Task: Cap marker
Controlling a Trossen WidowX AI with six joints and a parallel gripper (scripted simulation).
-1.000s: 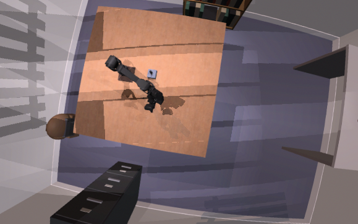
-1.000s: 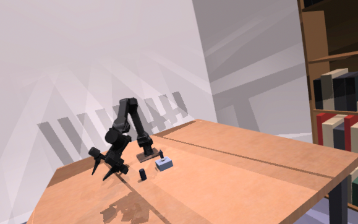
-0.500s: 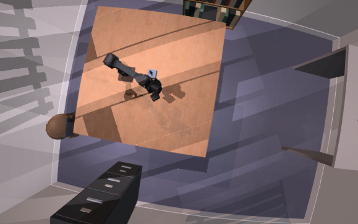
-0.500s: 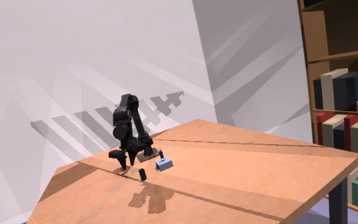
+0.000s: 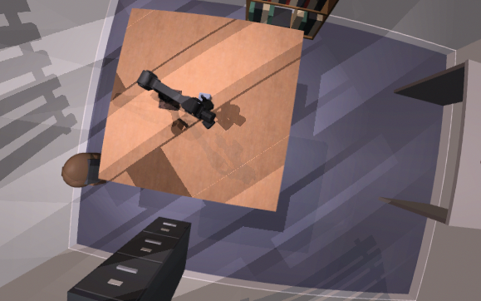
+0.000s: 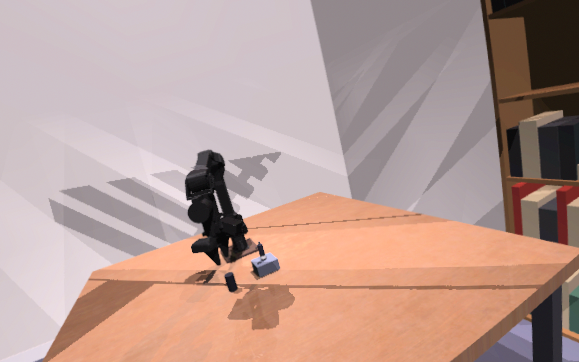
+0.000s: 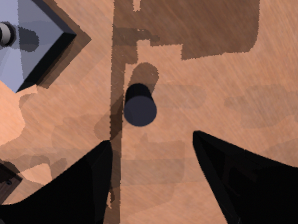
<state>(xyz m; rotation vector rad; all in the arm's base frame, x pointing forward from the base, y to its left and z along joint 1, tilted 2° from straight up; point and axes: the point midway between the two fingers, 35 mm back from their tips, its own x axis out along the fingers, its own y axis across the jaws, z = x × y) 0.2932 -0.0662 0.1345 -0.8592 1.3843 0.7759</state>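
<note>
Now: gripper tip 7 cm above the dark marker cap. From my gripper tip the other things lie so: blue-grey holder block: 13 cm to the left, 8 cm below, 6 cm behind.
</note>
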